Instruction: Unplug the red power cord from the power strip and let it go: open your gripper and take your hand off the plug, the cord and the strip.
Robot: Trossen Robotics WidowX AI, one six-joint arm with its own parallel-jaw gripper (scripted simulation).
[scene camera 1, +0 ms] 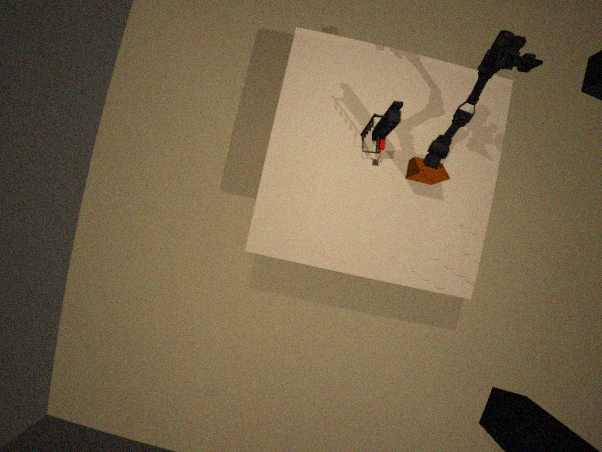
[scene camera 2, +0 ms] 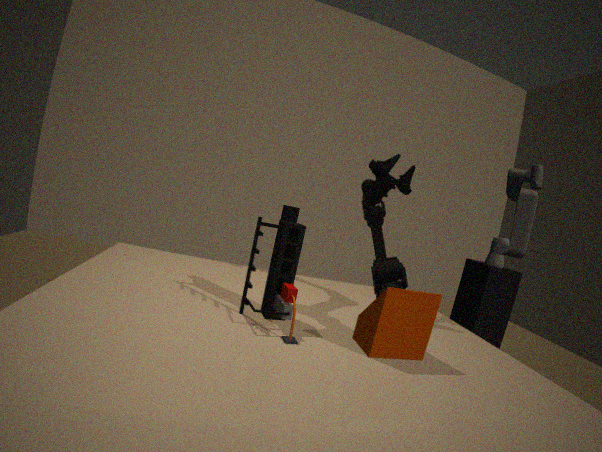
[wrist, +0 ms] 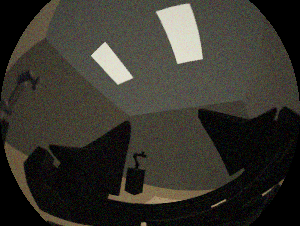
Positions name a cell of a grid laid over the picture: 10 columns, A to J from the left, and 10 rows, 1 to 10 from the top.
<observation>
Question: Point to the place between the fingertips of my gripper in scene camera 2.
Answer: G4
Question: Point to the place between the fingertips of my gripper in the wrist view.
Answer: F6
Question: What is my gripper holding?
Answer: Nothing.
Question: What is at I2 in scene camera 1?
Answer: My gripper.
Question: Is my gripper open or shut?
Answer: Open.
</observation>
